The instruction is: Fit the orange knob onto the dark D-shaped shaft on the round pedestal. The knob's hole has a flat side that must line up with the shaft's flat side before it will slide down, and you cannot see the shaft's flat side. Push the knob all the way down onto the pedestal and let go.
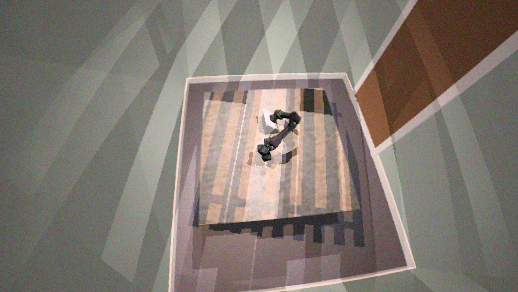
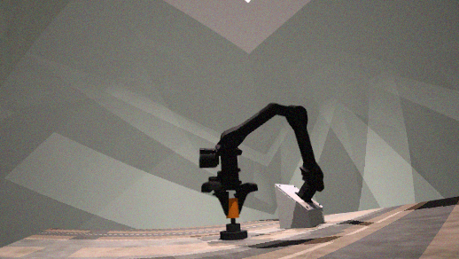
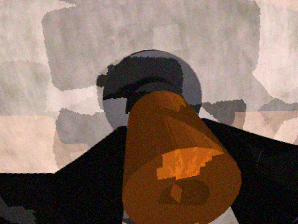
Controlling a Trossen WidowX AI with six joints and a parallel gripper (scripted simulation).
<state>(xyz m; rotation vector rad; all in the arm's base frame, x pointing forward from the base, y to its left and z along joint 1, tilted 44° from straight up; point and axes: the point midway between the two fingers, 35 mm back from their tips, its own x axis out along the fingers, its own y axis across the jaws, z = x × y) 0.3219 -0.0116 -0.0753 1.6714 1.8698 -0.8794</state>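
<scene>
The orange knob lies 20 mm above my gripper tip. Also, from my gripper tip: dark round pedestal (40 mm below).
</scene>
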